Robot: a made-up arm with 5 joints.
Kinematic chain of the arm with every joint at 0, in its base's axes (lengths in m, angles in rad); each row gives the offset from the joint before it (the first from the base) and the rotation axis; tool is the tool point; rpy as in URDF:
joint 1: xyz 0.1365 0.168 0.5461 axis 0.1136 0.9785 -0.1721
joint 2: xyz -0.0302 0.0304 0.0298 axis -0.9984 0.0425 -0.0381
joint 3: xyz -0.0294 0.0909 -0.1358 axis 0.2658 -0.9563 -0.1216
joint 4: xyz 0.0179 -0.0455 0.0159 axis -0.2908 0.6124 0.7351
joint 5: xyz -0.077 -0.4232 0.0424 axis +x
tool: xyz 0.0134 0.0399 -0.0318 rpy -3.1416 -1.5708 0
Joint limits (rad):
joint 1: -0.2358..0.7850
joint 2: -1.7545..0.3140
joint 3: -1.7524..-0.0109
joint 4: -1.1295..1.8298
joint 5: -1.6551..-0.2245
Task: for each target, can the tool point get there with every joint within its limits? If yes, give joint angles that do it. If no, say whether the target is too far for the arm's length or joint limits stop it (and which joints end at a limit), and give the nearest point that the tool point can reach.
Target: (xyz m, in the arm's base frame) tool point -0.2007 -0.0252 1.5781
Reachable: no: too far | nearest point -0.0336 -0.0136 0.8744 | short by 0.723 m
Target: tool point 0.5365 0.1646 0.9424
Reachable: no: joint limits stop it (at a limit: joint 1, joint 2, joint 3, joint 5) | nearest point 0.2488 0.0119 0.8259 | short by 0.346 m
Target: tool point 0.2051 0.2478 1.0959
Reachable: no: joint limits stop it (at a limit: joint 2, joint 3, joint 4, joint 5) | nearest point 0.1532 0.0420 0.8658 | short by 0.313 m
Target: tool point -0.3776 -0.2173 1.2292
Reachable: no: too far | nearest point -0.1507 -0.0281 0.8259 | short by 0.500 m
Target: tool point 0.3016 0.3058 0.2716
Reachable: yes | joints 0.0493 -1.5595 -1.3447 0.3672 -0.4442
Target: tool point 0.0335 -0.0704 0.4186
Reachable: yes | joints -0.0466 -1.0538 -1.5784 -0.9036 -1.2987
